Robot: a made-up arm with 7 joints.
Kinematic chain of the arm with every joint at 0, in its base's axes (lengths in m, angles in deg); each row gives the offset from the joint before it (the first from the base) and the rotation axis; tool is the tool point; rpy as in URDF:
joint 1: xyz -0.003 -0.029 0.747 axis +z
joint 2: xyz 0.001 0 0.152 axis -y
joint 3: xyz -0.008 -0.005 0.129 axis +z
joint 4: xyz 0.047 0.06 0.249 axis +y
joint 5: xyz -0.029 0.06 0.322 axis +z
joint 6: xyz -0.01 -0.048 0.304 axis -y
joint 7: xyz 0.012 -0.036 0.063 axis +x
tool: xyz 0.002 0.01 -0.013 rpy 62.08 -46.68 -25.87
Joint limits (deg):
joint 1: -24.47..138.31
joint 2: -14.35..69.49
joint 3: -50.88..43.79
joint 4: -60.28..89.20
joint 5: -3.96..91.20
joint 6: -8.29..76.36
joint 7: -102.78..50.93
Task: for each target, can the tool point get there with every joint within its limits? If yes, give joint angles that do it. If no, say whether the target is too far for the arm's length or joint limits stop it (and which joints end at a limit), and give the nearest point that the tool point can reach.
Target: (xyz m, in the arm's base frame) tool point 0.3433 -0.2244 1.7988
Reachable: yes | joints -0.86 13.27 -25.58 47.63 71.17 27.93 -59.87
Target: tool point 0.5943 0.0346 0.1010
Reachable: no: joint limits stop it (at a limit: joint 1, joint 2, joint 4, joint 5, joint 6, joint 7) | nearest point 0.7366 -0.3376 0.6256 | short by 0.659 m
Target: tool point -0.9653 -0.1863 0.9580
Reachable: yes | joints 11.96 61.47 4.54 -45.31 68.89 14.55 -34.07
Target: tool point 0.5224 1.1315 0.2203
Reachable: no: too far | nearest point 0.3228 0.6906 1.0251 | short by 0.939 m
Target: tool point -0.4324 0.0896 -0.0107
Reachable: no: joint limits stop it (at a limit: joint 2, joint 4, joint 5, joint 6, joint 7) | nearest point -0.7536 0.1783 0.5691 | short by 0.669 m
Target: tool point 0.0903 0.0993 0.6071
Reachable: no: joint limits stop it (at a limit: joint 2, joint 4, joint 5, joint 6, joint 7) | nearest point 0.4397 0.5798 1.0329 | short by 0.731 m
